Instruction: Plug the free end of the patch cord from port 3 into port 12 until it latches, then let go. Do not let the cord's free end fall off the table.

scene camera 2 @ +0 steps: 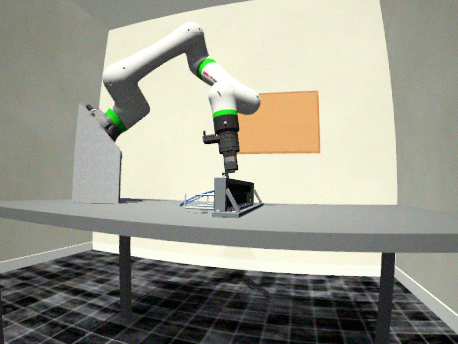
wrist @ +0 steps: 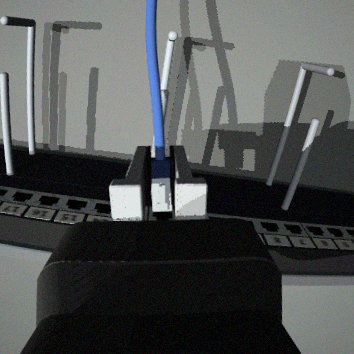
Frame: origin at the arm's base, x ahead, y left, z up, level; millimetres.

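Seen in the pictures: gripper, fingertip midpoint: [wrist: 160, 163]; arm's base, origin of the base link: [scene camera 2: 102, 131].
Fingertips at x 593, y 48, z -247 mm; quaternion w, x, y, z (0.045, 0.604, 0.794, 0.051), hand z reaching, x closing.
Note:
Offsets run from my fingertips to a thing's top centre. "spot": to the spot under its first point. Level surfaces: height alone.
The patch cord's free end, a clear plug @(dx +17, dy +5, dz +10 mm) [wrist: 161, 192] with a dark blue boot, is between my gripper's fingers. The blue cord [wrist: 152, 65] [scene camera 2: 200, 195] runs up and away from it in the wrist view. My gripper [wrist: 160, 163] [scene camera 2: 228, 173] is shut on the plug, over the top edge of the patch panel @(dx +14, dy -1, dz +31 mm) [wrist: 25, 235] [scene camera 2: 220, 197]. Ports labelled 17, 16 and 15 show left of the fingers, and lower numbers, hard to read, show at the right. The fingers and gripper body hide the middle ports, and port 12 cannot be made out. Whether the plug touches the panel is hidden.
White rods [wrist: 31, 90] [wrist: 294, 100] with bent tips stand behind the panel's port row, left and right of the fingers; another rod @(spot: dx -53, dy -8, dz -53 mm) [wrist: 169, 62] is close beside the cord. The panel's slanted brace @(dx +104, dy -228, dz +3 mm) [scene camera 2: 233, 201] stands on the grey table @(dz -70 mm) [scene camera 2: 320, 225]. The arm's pedestal [scene camera 2: 96, 170] is at the left.

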